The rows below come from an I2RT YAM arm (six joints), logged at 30 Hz.
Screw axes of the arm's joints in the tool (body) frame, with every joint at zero. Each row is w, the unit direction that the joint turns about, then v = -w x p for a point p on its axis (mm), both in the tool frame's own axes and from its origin. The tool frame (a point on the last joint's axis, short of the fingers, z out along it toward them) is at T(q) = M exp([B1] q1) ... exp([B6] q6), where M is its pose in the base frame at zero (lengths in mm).
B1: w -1 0 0 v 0.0 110.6 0.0
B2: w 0 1 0 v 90.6 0.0 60.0
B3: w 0 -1 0 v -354.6 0.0 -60.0
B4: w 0 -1 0 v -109.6 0.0 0.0
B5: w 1 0 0 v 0.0 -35.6 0.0
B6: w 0 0 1 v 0.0 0.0 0.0
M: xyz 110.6 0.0 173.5 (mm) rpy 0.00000 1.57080 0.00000 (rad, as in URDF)
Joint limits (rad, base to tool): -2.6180..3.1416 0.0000..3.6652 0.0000..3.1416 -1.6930..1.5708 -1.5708..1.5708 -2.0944..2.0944
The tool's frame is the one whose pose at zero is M.
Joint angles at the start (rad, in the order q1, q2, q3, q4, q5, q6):
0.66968 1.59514 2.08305 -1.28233 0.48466 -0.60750
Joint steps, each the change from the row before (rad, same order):
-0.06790 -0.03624 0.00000 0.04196 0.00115 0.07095
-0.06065 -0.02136 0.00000 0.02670 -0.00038 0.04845
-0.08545 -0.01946 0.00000 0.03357 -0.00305 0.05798
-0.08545 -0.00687 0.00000 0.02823 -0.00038 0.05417
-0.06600 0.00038 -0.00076 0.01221 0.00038 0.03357
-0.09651 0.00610 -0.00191 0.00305 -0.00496 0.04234
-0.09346 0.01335 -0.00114 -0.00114 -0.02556 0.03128
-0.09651 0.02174 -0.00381 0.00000 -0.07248 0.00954
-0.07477 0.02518 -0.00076 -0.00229 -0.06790 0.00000
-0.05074 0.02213 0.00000 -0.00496 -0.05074 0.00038
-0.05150 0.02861 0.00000 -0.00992 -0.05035 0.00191
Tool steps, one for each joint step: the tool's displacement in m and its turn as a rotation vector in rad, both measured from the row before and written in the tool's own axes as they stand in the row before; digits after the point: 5 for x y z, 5 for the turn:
0.01380 -0.02068 -0.00665 0.06826 -0.01250 0.14857
0.00941 -0.01721 -0.00186 0.05236 0.00142 0.10510
0.01060 -0.02272 0.00106 0.06892 0.00827 0.12789
0.00803 -0.02100 0.00595 0.06811 0.01949 0.11301
0.00566 -0.01504 0.00723 0.04983 0.02600 0.07047
0.00892 -0.02058 0.01283 0.06334 0.05111 0.08633
0.00759 -0.01851 0.01551 0.04006 0.05023 0.07018
0.00693 -0.01701 0.01978 -0.00503 0.04570 0.04924
0.00504 -0.01332 0.01776 -0.01781 0.03815 0.03185
0.00365 -0.00929 0.01369 -0.01909 0.03086 0.02246
0.00433 -0.00977 0.01617 -0.02176 0.04091 0.02478

